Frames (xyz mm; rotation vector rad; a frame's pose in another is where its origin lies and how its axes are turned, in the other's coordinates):
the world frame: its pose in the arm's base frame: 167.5 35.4 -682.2 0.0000 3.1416 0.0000
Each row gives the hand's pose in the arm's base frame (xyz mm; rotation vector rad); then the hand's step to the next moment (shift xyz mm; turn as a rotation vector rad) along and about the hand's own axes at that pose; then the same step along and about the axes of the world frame.
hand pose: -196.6 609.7 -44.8 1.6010 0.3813 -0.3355
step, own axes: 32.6 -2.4 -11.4 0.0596 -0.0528 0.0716
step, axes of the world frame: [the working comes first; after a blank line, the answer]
step, axes of the arm's base frame: 28.1 12.8 -15.7 0.0315 -0.0663 -0.0780

-28.1 12.8 15.7 -0.0315 -0.0663 0.0780
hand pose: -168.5 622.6 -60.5 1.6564 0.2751 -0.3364
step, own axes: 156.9 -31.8 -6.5 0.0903 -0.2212 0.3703
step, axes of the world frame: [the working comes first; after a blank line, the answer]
step, axes of the arm's base frame: 133.9 7.3 -87.6 -0.0200 -0.3448 -0.2738

-133.9 7.3 87.6 0.0200 -0.3448 0.2738
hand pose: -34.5 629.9 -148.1 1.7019 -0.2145 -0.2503
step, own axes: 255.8 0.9 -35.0 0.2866 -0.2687 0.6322
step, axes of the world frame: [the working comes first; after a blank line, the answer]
step, axes of the arm's base frame: 255.1 -39.5 -5.2 0.0929 -0.6419 -0.3652

-255.1 -39.5 5.2 -0.0929 -0.6419 0.3652
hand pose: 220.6 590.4 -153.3 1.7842 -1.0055 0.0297
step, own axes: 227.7 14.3 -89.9 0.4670 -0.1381 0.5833
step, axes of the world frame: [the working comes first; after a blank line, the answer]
step, axes of the arm's base frame: 176.0 -70.2 155.7 0.1470 -0.7279 -0.1610

-176.0 -70.2 -155.7 -0.1470 -0.7279 0.1610
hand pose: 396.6 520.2 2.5 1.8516 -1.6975 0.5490
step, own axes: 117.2 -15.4 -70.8 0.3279 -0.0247 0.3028
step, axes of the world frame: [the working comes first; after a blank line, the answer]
step, axes of the arm's base frame: 33.7 -42.6 126.6 0.0395 -0.4447 -0.0229

-33.7 -42.6 -126.6 -0.0395 -0.4447 0.0229
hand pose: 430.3 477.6 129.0 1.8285 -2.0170 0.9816
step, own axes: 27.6 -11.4 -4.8 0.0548 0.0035 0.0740
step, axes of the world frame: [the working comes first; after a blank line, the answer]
step, axes of the arm's base frame: 4.6 -18.5 23.5 0.0052 -0.0889 -0.0236

-4.6 -18.5 -23.5 -0.0052 -0.0889 0.0236
